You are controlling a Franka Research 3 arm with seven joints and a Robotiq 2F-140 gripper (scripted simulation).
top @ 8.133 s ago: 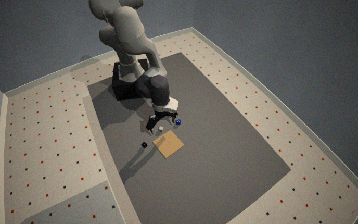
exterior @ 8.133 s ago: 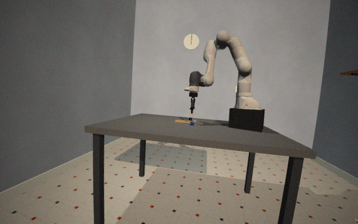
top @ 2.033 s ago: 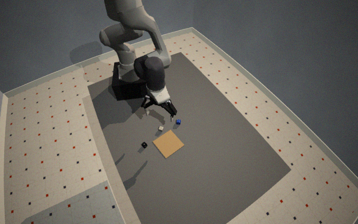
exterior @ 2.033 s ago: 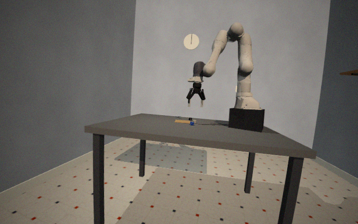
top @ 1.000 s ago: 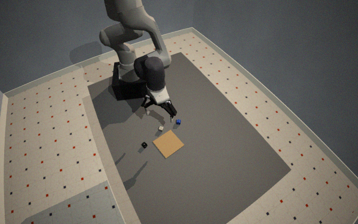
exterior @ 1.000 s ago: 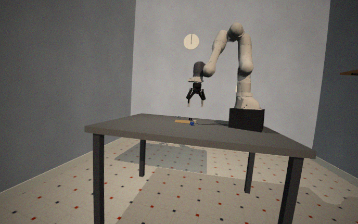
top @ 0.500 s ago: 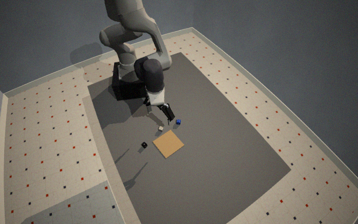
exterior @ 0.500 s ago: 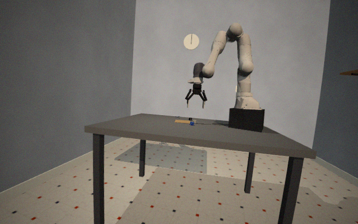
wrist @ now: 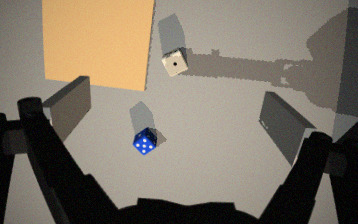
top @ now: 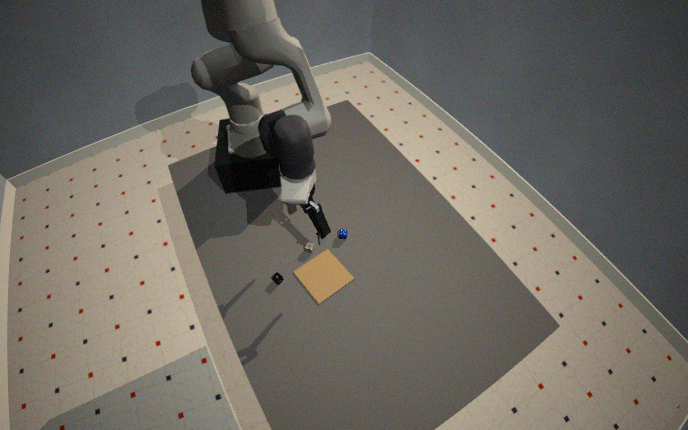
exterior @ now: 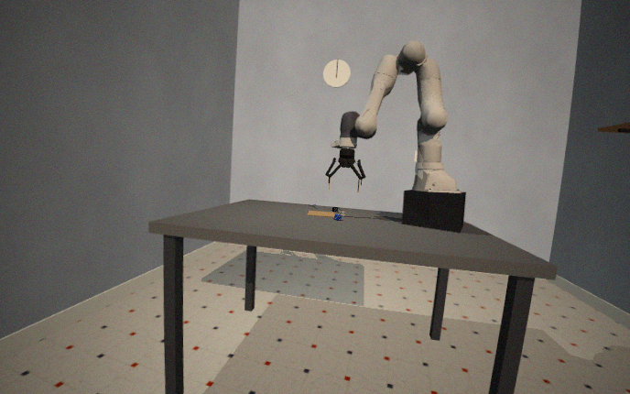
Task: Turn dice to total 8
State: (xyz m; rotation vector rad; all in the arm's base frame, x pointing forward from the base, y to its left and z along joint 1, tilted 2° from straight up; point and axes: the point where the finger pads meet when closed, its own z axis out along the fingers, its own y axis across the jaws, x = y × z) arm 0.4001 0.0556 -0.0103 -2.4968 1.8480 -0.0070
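Right now the white die is 13 cm below my hand. From my hand the other things lie so: blue die (12 cm to the left, 13 cm below); black die (7 cm ahead, 14 cm to the right, 13 cm below); tan mat (11 cm ahead, 14 cm below).
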